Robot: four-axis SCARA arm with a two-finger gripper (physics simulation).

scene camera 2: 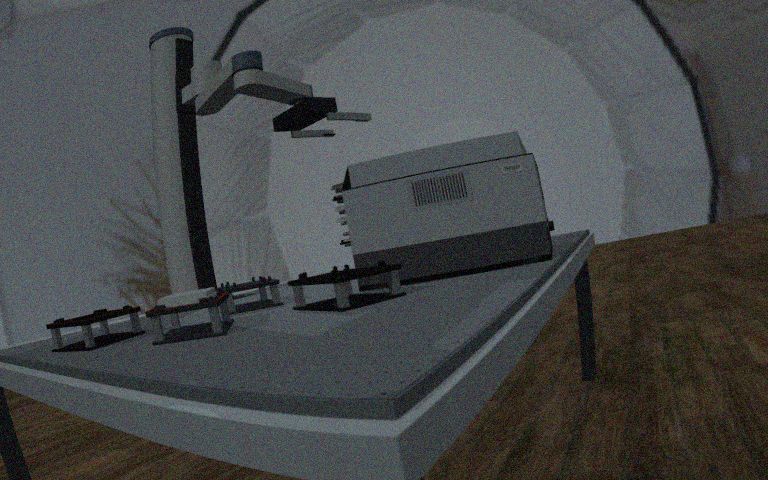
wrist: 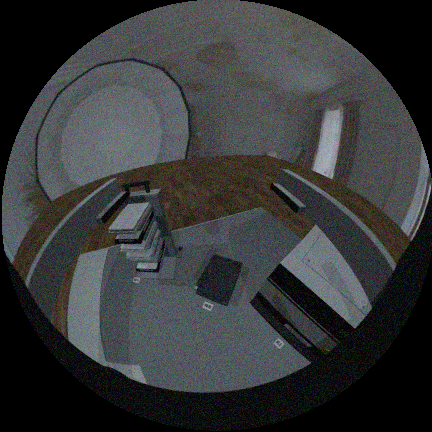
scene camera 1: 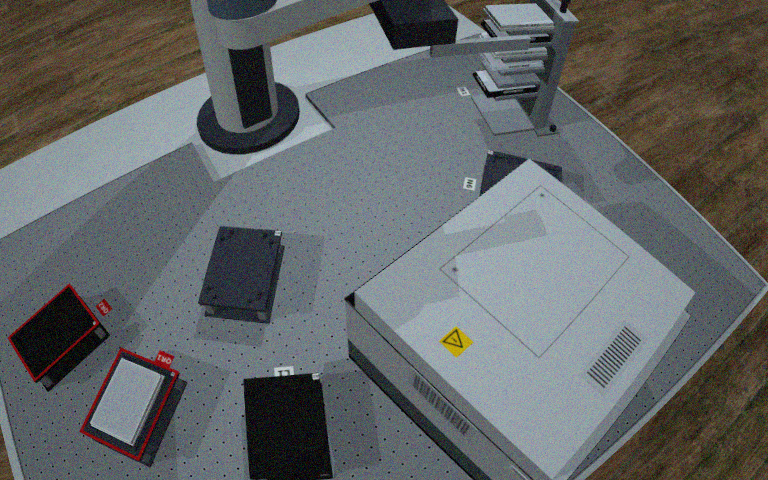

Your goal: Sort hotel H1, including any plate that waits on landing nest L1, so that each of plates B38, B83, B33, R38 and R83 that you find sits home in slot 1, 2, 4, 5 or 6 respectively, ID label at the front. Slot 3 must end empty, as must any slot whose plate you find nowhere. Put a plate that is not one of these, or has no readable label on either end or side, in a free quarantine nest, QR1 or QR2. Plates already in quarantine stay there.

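Frame: origin at the arm's base, x ahead, y left, z up, level; millimetres.
Seen in the pictures: gripper, fingertip midpoint: [scene camera 2: 350, 125] [wrist: 197, 178] [scene camera 1: 504, 13]; arm's base, origin of the base link: [scene camera 1: 248, 117].
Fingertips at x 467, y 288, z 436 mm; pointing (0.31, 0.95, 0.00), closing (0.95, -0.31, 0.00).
Offsets run from my fingertips to a thing's top centre.
Hotel H1 @(258 mm left, 127 mm back, 73 mm down) [scene camera 1: 553, 79] [wrist: 164, 222] stands at the back right of the table, holding several stacked plates @(216 mm left, 150 mm back, 135 mm down) [scene camera 1: 518, 15] [wrist: 131, 216]; their ID labels are too small to read. Part of the stack shows behind the large instrument in scene camera 2. My gripper [scene camera 2: 352, 125] [wrist: 197, 178] is open and empty, high above the table; one finger crosses in front of the hotel in scene camera 1. Landing nest L1 @(549 mm right, 247 mm ahead, 363 mm down) [scene camera 1: 287, 424] [scene camera 2: 339, 275] bears no plate. Quarantine nest QR1 @(760 mm right, 91 mm ahead, 367 mm down) [scene camera 1: 163, 396] [scene camera 2: 219, 301] bears a white plate @(760 mm right, 91 mm ahead, 359 mm down) [scene camera 1: 125, 399] [scene camera 2: 186, 296]. Quarantine nest QR2 @(855 mm right, 109 mm back, 367 mm down) [scene camera 1: 53, 333] [scene camera 2: 93, 318] is bare.
A large grey instrument @(188 mm right, 338 mm ahead, 180 mm down) [scene camera 1: 566, 294] [scene camera 2: 447, 198] [wrist: 325, 270] fills the right side. A dark nest marked N6 @(83 mm left, 66 mm ahead, 367 mm down) [scene camera 1: 501, 164] [wrist: 220, 280] stands between it and the hotel. Another dark nest @(480 mm right, 45 mm back, 363 mm down) [scene camera 1: 242, 266] [scene camera 2: 257, 285] stands mid-table. The arm's column [scene camera 1: 246, 84] [scene camera 2: 175, 169] rises at the back.
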